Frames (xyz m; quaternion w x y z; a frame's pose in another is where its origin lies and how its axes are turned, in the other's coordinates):
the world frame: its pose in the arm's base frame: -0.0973 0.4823 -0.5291 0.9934 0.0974 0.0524 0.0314
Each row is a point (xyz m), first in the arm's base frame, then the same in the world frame.
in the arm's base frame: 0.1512 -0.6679 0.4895
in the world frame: 0.0633 -0.9386 1.2399
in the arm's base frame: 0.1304 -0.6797 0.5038
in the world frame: 0.0404 -0.9463 1.2538
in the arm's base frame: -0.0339 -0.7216 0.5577
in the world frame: -0.1310 -0.9681 1.2962
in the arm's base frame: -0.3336 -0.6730 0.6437
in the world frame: -0.4333 -0.8880 1.3378
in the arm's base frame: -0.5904 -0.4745 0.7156
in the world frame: -0.6808 -0.6661 1.3419
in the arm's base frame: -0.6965 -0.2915 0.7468
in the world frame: -0.7759 -0.4752 1.3258
